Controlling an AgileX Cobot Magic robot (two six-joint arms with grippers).
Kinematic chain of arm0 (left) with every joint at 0, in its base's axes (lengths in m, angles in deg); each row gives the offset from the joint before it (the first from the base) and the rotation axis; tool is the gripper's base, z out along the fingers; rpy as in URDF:
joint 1: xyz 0 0 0.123 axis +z
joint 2: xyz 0 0 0 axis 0.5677 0.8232 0
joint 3: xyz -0.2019 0.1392 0.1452 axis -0.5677 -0.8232 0
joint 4: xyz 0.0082 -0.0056 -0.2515 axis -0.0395 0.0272 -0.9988
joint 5: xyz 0 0 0 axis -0.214 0.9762 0.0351
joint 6: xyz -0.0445 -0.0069 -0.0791 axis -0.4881 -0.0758 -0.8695
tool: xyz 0 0 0 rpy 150.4 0.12 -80.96
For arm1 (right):
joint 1: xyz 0 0 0.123 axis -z
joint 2: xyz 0 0 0 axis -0.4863 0.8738 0
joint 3: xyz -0.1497 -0.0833 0.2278 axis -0.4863 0.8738 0
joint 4: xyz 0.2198 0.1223 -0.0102 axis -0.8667 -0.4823 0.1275
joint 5: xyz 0 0 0 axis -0.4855 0.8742 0.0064
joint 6: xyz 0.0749 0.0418 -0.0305 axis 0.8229 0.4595 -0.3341
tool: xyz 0 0 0 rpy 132.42 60.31 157.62
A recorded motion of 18 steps. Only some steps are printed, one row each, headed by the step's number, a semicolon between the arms.
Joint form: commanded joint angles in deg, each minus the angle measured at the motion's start. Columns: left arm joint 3, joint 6, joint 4, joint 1, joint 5, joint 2; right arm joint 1, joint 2, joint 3, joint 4, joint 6, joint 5.
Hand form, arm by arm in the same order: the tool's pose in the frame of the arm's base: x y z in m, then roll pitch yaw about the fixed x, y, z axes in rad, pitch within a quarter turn. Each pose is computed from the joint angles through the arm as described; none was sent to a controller.
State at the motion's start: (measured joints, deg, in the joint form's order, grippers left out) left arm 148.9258 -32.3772 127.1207 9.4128 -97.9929 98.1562; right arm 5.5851 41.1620 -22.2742 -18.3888 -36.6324 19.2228
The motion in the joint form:
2: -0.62 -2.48 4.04 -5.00 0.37 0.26; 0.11 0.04 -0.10 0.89 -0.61 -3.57
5: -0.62 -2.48 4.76 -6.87 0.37 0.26; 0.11 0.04 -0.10 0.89 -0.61 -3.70
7: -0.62 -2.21 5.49 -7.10 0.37 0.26; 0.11 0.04 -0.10 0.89 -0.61 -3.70
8: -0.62 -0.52 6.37 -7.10 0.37 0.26; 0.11 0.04 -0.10 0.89 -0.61 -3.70
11: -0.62 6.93 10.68 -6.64 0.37 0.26; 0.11 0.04 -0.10 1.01 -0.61 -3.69
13: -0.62 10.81 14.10 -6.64 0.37 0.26; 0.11 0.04 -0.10 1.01 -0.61 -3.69
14: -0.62 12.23 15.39 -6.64 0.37 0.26; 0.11 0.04 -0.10 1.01 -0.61 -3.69
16: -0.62 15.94 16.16 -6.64 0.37 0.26; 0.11 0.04 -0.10 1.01 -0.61 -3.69
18: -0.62 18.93 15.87 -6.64 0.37 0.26; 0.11 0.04 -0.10 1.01 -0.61 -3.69
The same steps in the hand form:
2: 0.3092 -0.2781 0.1750 -1.7417 0.2862 2.8922; 0.2796 0.1352 0.2446 2.9834 0.6456 -2.7571
5: 0.2993 -0.2878 0.1742 -1.7510 0.2887 2.8484; 0.2798 0.1352 0.2447 2.9837 0.6477 -2.7575
7: 0.2974 -0.2887 0.1734 -1.7606 0.2957 2.8321; 0.2798 0.1352 0.2447 2.9837 0.6477 -2.7575
8: 0.2966 -0.2883 0.1725 -1.7740 0.3274 2.8121; 0.2798 0.1352 0.2447 2.9837 0.6477 -2.7575
11: 0.2952 -0.2837 0.1678 -1.8458 0.4637 2.7129; 0.2798 0.1351 0.2446 2.9860 0.6476 -2.7551
13: 0.2923 -0.2817 0.1640 -1.9065 0.5319 2.6255; 0.2798 0.1351 0.2446 2.9860 0.6476 -2.7551
14: 0.2913 -0.2809 0.1626 -1.9309 0.5556 2.5903; 0.2798 0.1351 0.2446 2.9860 0.6476 -2.7551
16: 0.2907 -0.2804 0.1618 -1.9584 0.6157 2.5462; 0.2798 0.1351 0.2446 2.9860 0.6476 -2.7551
18: 0.2909 -0.2805 0.1621 -1.9686 0.6641 2.5276; 0.2798 0.1351 0.2446 2.9860 0.6476 -2.7551

